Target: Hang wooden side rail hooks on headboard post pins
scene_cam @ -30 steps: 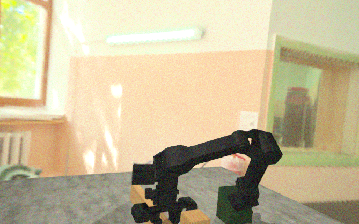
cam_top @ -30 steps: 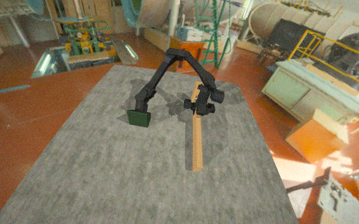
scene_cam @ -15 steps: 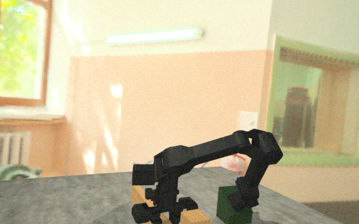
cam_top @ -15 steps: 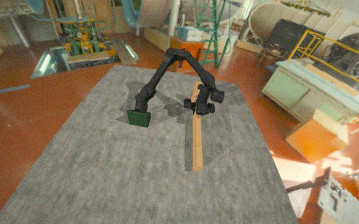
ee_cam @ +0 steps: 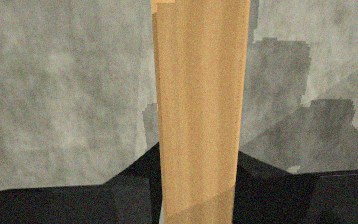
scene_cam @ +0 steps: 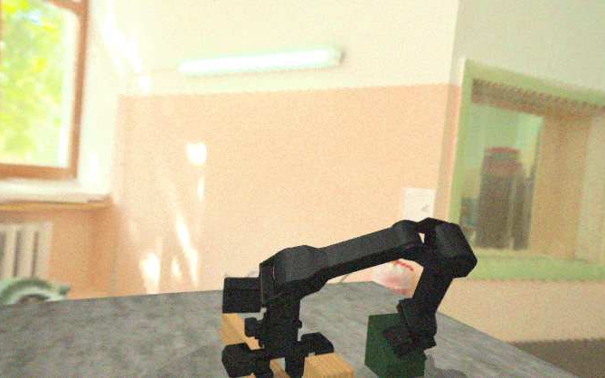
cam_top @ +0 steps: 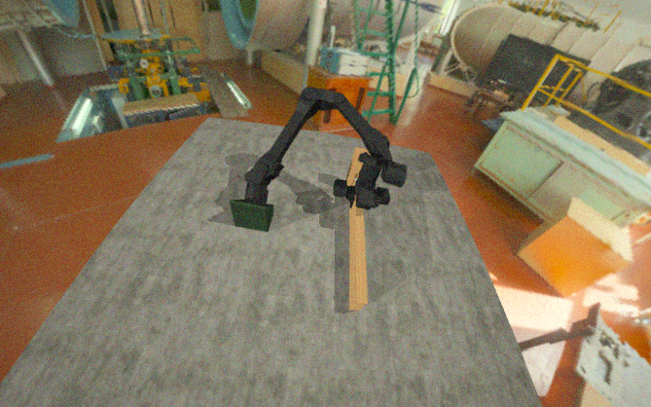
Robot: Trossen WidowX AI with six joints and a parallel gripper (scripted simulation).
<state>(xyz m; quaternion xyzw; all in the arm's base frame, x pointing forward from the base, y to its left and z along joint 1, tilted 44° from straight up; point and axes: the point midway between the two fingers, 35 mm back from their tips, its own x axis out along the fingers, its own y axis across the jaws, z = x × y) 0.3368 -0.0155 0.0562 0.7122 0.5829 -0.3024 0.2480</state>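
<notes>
Now: the headboard post 15 cm to the left of my gripper tip, 4 cm above it and 2 cm ahead of it.
</notes>
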